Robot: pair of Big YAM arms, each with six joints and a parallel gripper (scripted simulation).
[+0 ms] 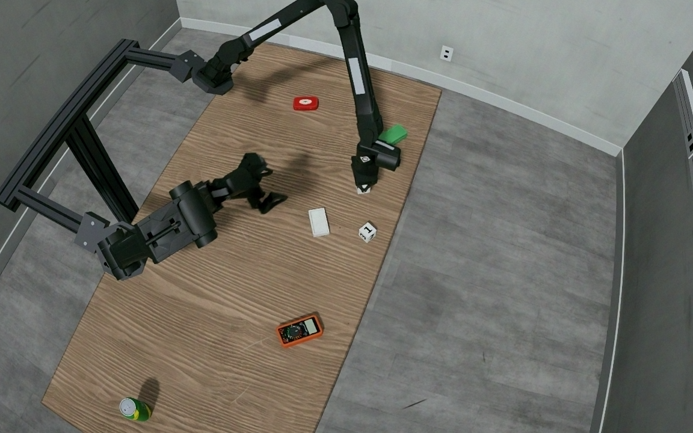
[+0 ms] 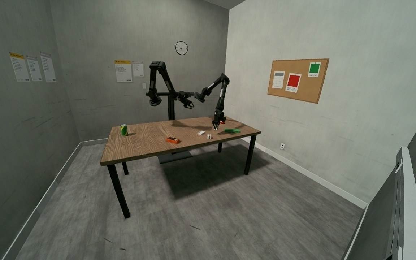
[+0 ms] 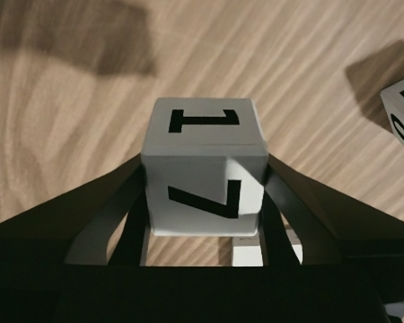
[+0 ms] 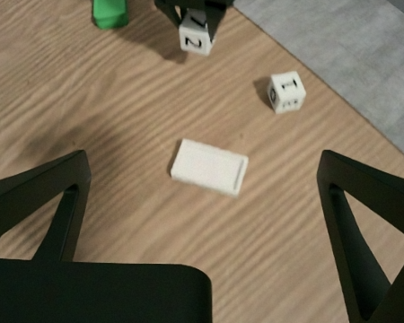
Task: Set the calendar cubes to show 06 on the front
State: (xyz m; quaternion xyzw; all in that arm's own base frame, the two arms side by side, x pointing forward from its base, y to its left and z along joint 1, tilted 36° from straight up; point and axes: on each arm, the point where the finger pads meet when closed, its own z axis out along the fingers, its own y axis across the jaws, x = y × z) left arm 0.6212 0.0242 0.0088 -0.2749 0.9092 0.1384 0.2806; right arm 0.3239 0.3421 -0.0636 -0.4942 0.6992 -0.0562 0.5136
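Right now my left hand is 110 mm past the white tray, 130 mm to the left of it and 80 mm above it. Also, from my left hand: orange multimeter: 70 mm behind, 510 mm to the right, 70 mm below; red case: 300 mm behind, 360 mm to the left, 70 mm below.
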